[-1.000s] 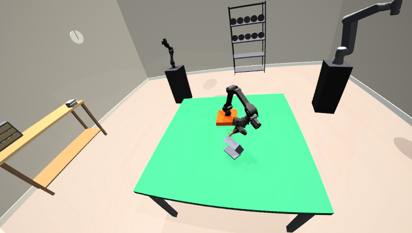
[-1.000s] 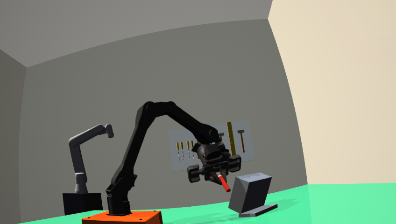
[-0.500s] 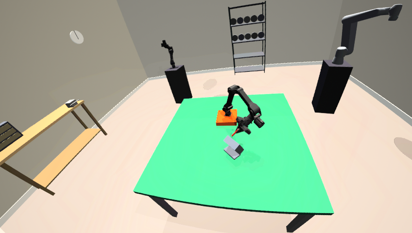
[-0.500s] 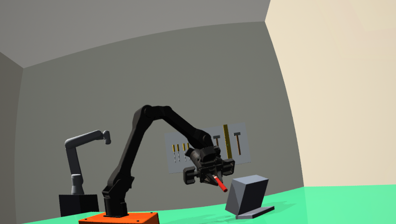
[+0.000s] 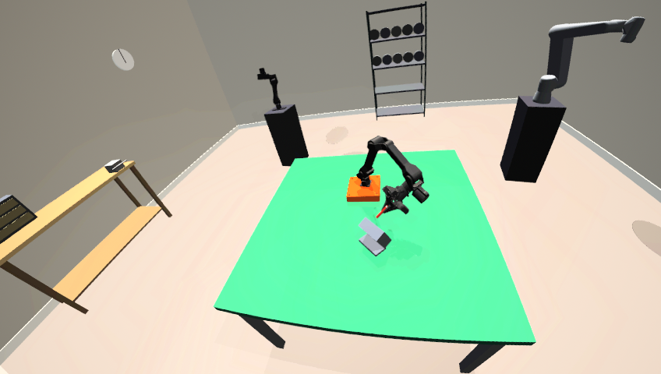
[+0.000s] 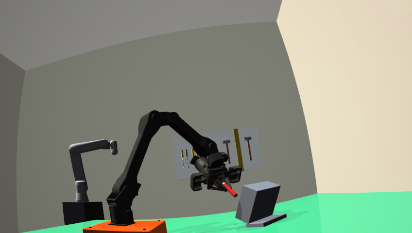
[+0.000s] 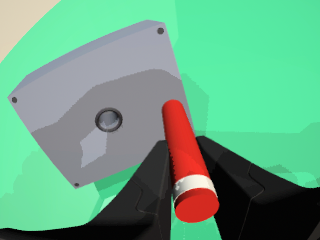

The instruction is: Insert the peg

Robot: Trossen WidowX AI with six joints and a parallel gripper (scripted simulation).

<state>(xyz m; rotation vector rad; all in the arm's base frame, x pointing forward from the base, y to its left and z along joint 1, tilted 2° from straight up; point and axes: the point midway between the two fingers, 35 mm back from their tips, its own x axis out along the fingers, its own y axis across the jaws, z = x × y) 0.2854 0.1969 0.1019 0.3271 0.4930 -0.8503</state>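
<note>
Now: the grey sloped panel 9 cm ahead of my gripper tip, 5 cm below it and 2 cm to the right of it. Also, from my gripper tip: red round peg (1 cm to the left, 1 cm behind, 1 cm above).
</note>
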